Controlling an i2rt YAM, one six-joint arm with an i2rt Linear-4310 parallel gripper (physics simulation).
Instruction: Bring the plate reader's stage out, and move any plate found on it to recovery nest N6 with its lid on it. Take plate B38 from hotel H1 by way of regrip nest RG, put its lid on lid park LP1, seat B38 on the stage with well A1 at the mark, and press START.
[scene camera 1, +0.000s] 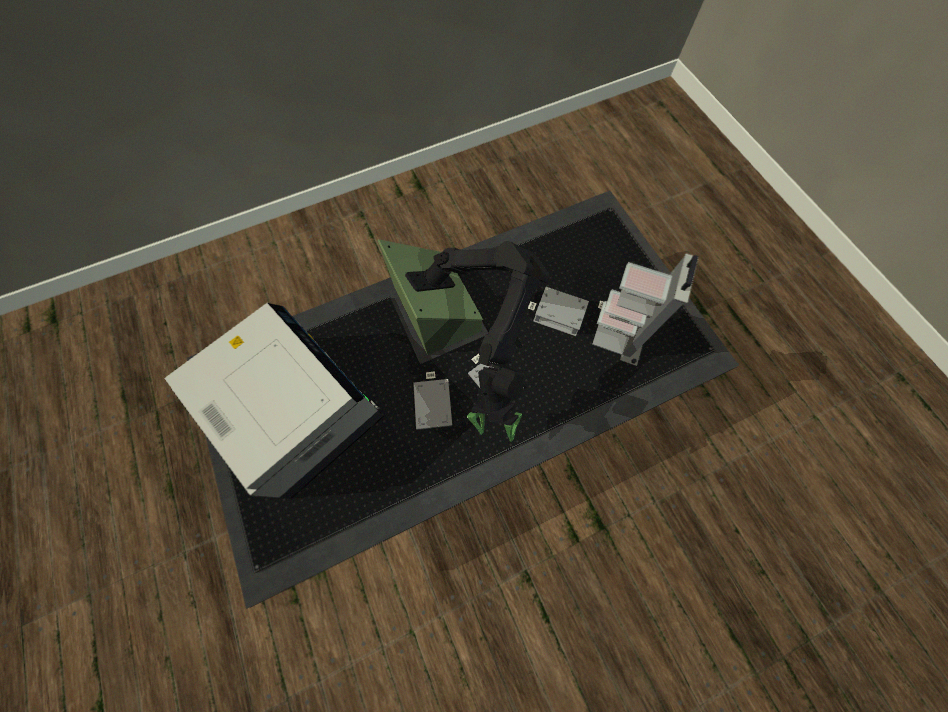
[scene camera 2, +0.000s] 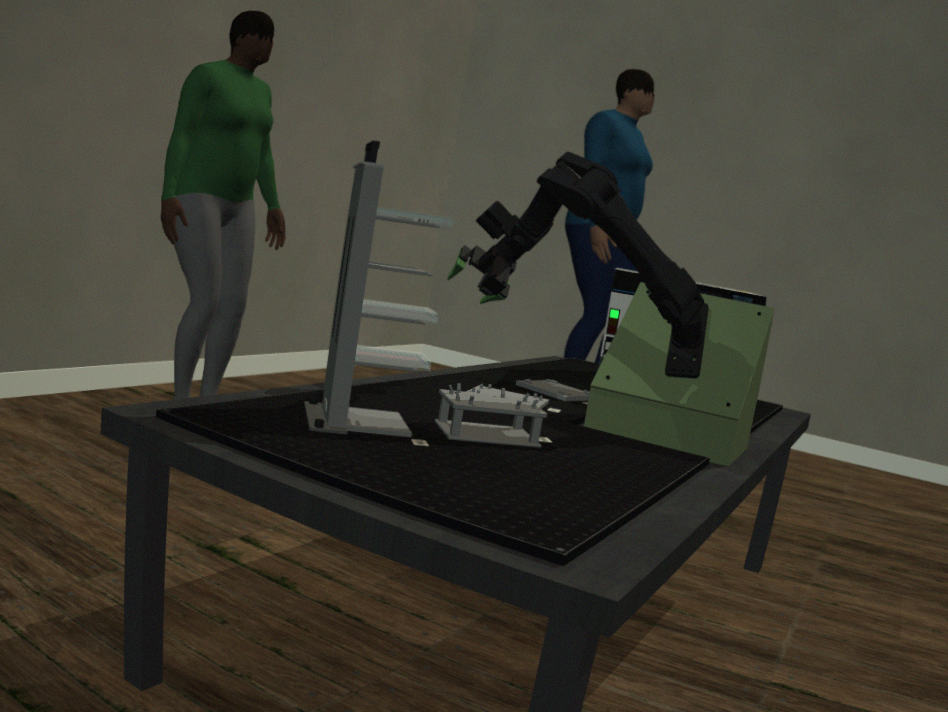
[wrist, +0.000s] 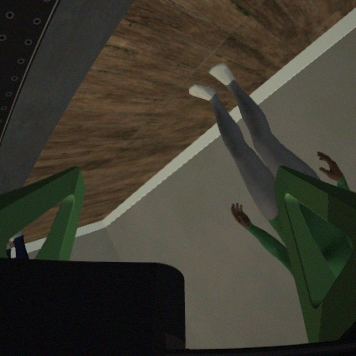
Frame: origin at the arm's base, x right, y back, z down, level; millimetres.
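Seen in the pictures: gripper, fingertip midpoint: (scene camera 1: 496, 437) (scene camera 2: 464, 290) (wrist: 178, 176); arm's base, origin of the base link: (scene camera 1: 430, 281) (scene camera 2: 687, 340).
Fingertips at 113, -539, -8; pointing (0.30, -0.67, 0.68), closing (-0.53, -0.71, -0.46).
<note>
Pixels of each thing's top centre, then the offset from my fingertips to it, as dx, dy, dz.
- plate reader, middle of its top: (scene camera 2: 687, 281) (scene camera 1: 259, 386) +467, +457, -105
- low grey nest, middle of its top: (scene camera 2: 558, 385) (scene camera 1: 432, 403) +90, +236, +188
My gripper (scene camera 1: 495, 426) (scene camera 2: 469, 288) (wrist: 178, 176) is open and empty, with green fingers, high above the table's front part. The plate reader (scene camera 1: 264, 390) is a big white box at the left; in scene camera 2 it is mostly behind the arm's base, with a green light showing. Its stage does not show. Hotel H1 (scene camera 1: 660, 324) (scene camera 2: 354, 291) is a tall grey post with shelves, at the table's other end. Pink-welled plates (scene camera 1: 646, 282) show on its shelves; their labels are too small to read. I cannot tell which nest is RG, LP1 or N6.
A raised two-level stand with pins (scene camera 1: 561, 308) (scene camera 2: 496, 399) is beside the hotel. A low grey nest (scene camera 1: 432, 403) lies between gripper and reader. Another white fixture (scene camera 1: 478, 374) is partly under the arm. The green sloped base (scene camera 1: 452, 306) (scene camera 2: 666, 394) carries the arm. Two people stand beyond the table.
</note>
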